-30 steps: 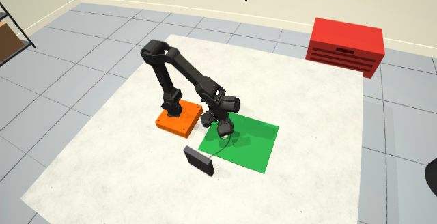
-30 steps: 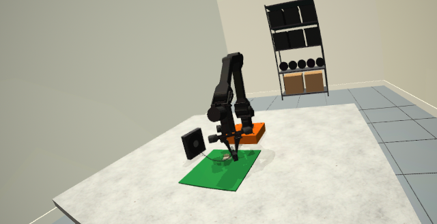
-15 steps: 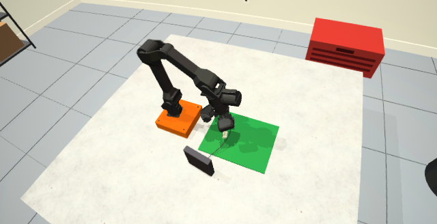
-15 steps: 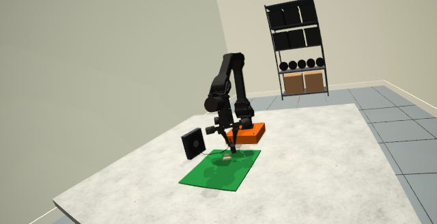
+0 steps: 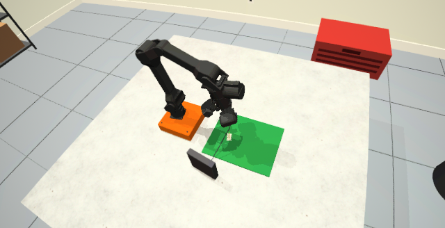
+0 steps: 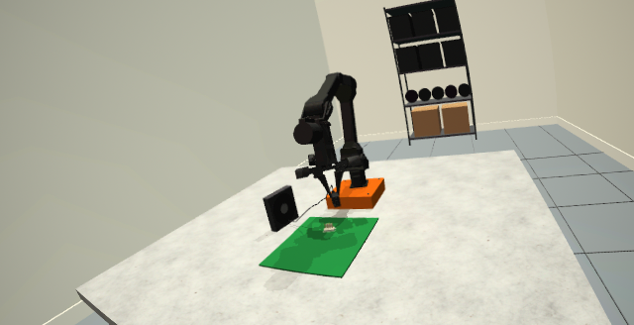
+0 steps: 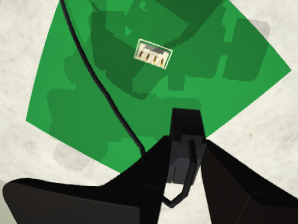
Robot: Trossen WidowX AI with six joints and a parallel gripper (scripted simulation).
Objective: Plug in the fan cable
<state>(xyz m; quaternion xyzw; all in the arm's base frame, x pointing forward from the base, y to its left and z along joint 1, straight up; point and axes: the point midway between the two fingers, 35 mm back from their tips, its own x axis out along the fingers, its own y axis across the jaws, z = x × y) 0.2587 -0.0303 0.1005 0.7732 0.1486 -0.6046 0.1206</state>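
Now: the green board 13 cm below my gripper tip, 6 cm ahead of it and 4 cm to the right of it. From my gripper tip the other things lie so: black plug (1 cm ahead); then black fan (20 cm to the right, 7 cm behind, 5 cm below); then pale fan header (11 cm below, 4 cm to the right, 1 cm behind).
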